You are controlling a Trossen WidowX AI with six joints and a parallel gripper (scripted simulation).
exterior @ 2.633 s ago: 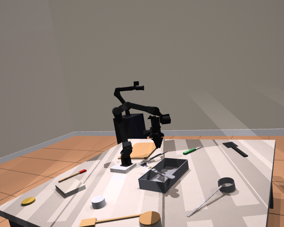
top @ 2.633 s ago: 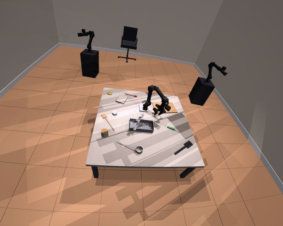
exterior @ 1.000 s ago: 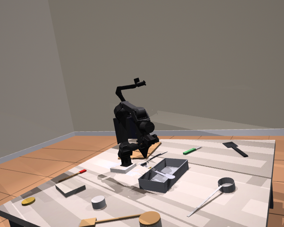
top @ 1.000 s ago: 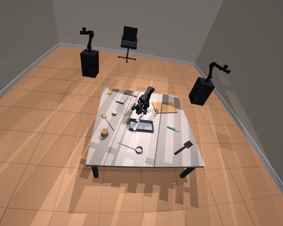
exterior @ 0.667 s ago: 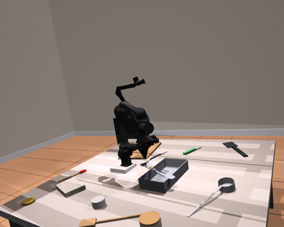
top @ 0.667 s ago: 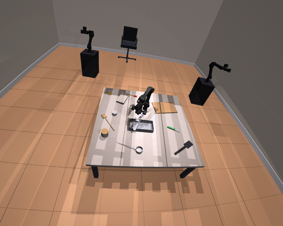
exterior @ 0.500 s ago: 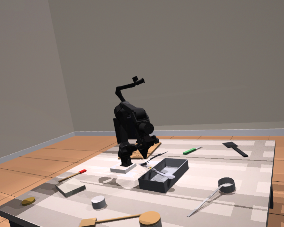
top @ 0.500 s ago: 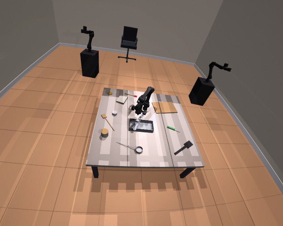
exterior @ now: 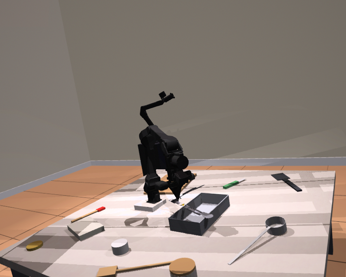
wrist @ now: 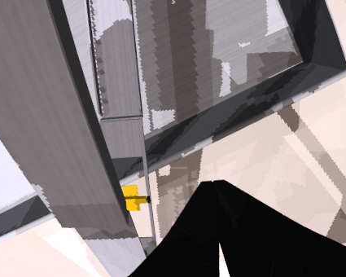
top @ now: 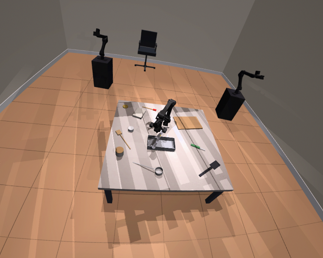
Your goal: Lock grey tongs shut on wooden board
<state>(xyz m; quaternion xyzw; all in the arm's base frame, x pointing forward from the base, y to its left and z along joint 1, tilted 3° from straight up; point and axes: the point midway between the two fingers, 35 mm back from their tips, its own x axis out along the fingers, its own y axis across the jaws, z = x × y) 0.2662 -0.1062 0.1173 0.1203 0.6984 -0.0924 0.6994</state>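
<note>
Right now the yellow lock piece is 50 mm to the left of my gripper tip, 50 mm below it and 20 mm behind it. Also, from my gripper tip: dark roasting tin 80 mm below, 70 mm to the left, 70 mm ahead; white block 400 mm behind, 260 mm to the right, 100 mm below; white puck 300 mm to the right, 90 mm below, 80 mm behind.
</note>
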